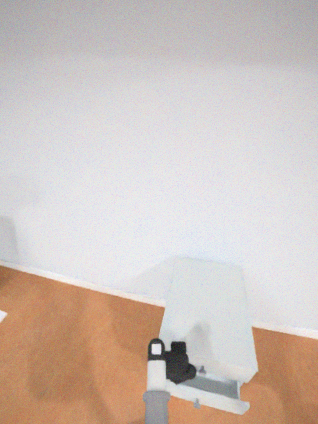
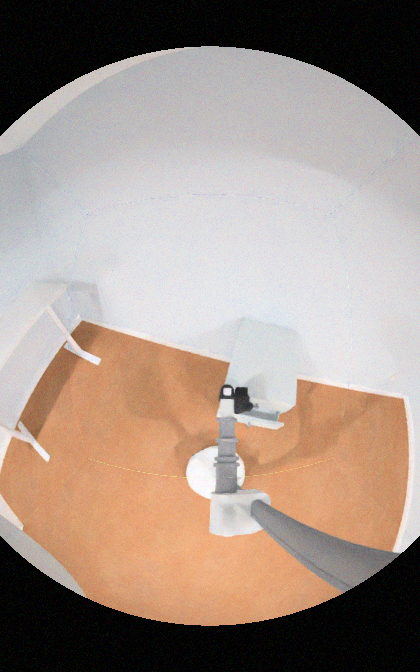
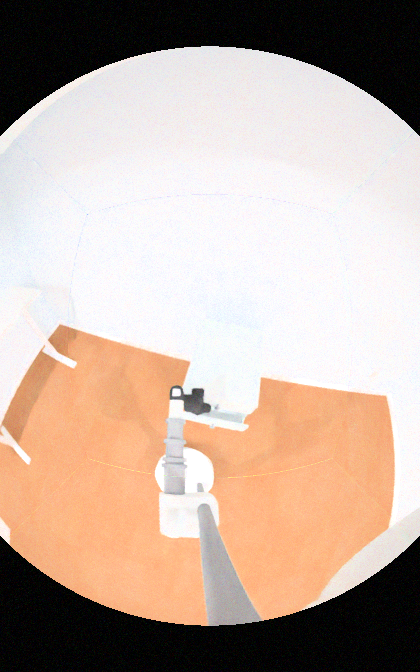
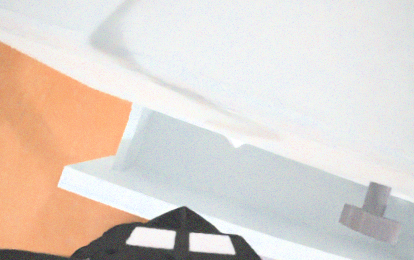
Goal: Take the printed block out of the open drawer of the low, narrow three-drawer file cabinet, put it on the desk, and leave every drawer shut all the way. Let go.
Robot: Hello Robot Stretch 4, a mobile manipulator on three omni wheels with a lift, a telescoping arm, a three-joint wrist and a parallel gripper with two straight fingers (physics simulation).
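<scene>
The pale file cabinet [image 1: 210, 310] [image 2: 267, 355] [image 3: 227, 350] [image 4: 300, 75] stands against the wall. A drawer [image 1: 215, 400] [image 2: 262, 423] [image 3: 222, 423] [image 4: 100, 187] below the top one stands partly open; I cannot tell which of the lower two. A grey knob [image 1: 202, 369] [image 4: 370, 220] sticks out above it. My gripper [image 1: 190, 371] [image 2: 248, 406] [image 3: 206, 408] [image 4: 182, 224] is shut and empty, near the cabinet's front left part. The block cannot be made out; much of the drawer inside is hidden under the cabinet top. A small white point [image 4: 236, 144] shows at the edge, unclear what.
A white desk [image 2: 30, 310] [image 3: 12, 310] with slanted legs stands at the far left. The wall [image 1: 150, 175] rises behind the cabinet. My white round base [image 2: 197, 472] [image 3: 200, 465] is on the orange floor [image 2: 150, 540] [image 3: 125, 560] in front of the cabinet.
</scene>
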